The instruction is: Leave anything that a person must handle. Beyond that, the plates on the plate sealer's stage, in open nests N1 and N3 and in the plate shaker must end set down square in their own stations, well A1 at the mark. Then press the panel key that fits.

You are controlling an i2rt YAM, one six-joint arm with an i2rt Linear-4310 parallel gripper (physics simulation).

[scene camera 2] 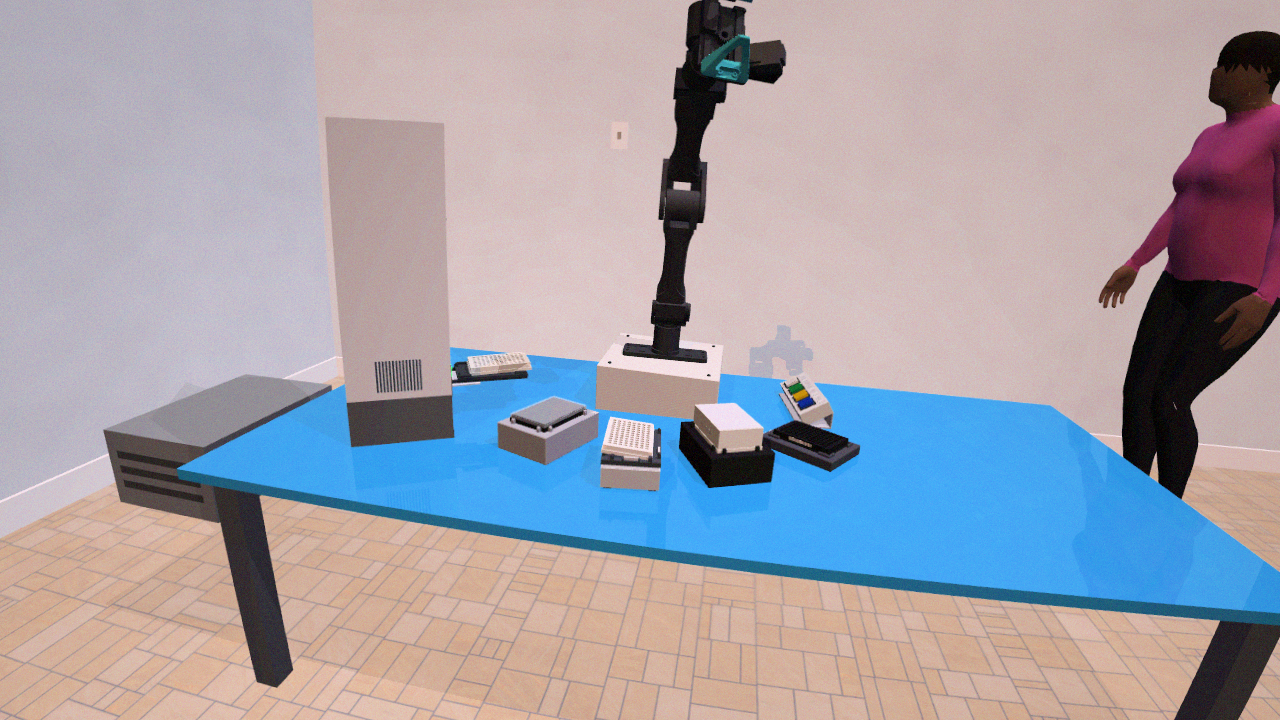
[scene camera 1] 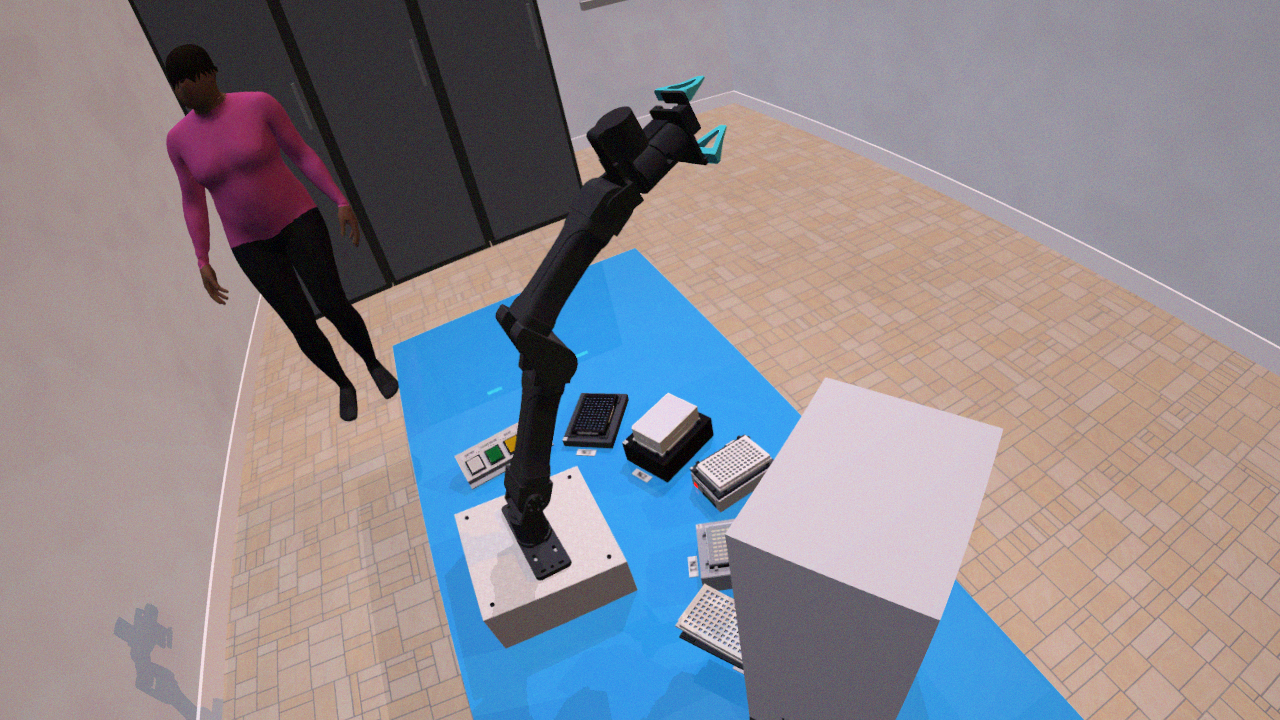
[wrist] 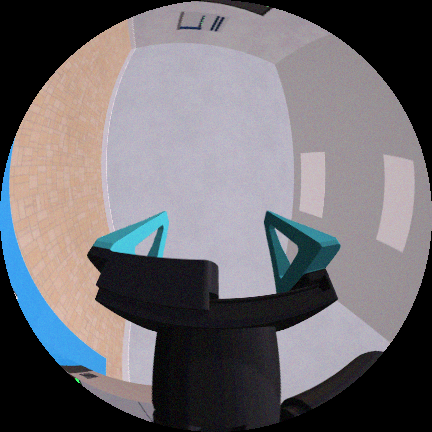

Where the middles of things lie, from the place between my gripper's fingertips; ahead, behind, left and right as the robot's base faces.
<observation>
Now: hand 51 cm past the button panel (scene camera 1: 486,460), 26 cm to the right of it and 70 cm above it.
</observation>
